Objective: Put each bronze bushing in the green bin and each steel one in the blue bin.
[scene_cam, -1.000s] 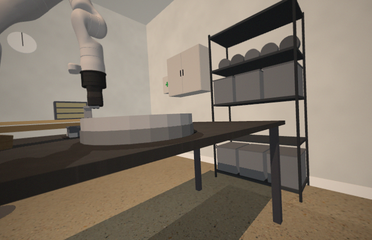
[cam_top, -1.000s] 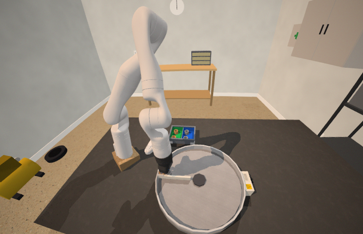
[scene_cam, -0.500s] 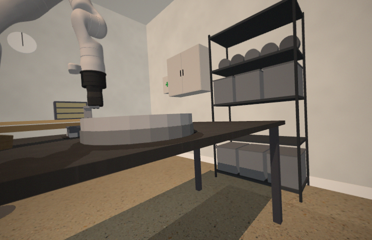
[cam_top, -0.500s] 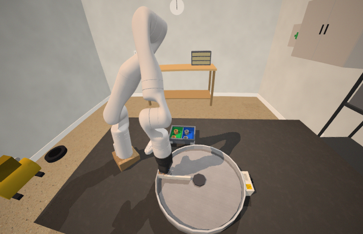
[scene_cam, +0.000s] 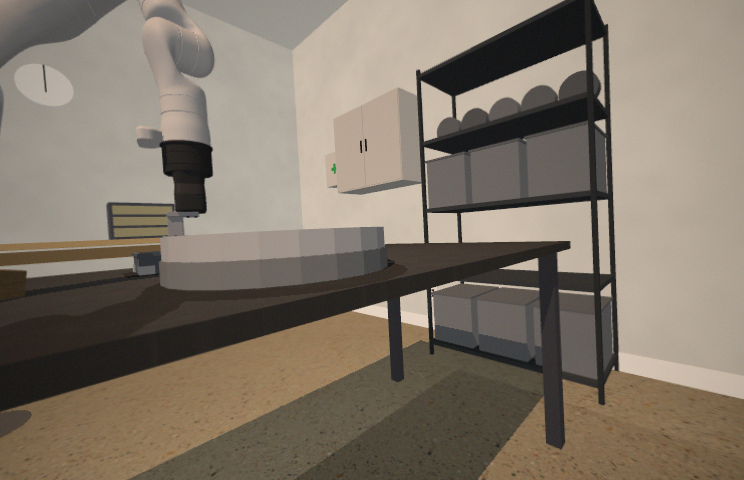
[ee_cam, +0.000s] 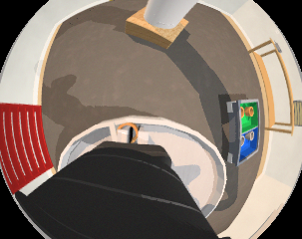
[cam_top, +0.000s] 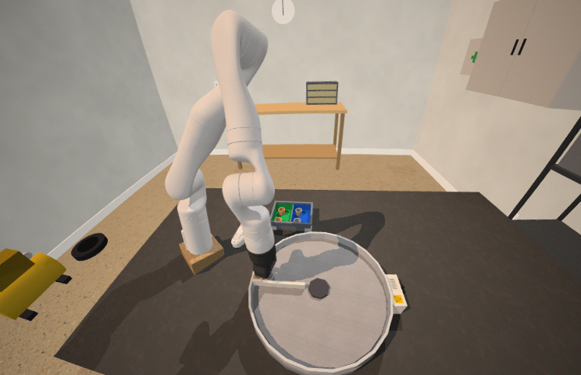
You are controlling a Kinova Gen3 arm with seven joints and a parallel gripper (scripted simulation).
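Right now my hand is 330 mm to the right of the green bin, 70 mm short of it and 50 mm above it. Round my hand: turntable 180 mm ahead, 30 mm to the right, 20 mm below.
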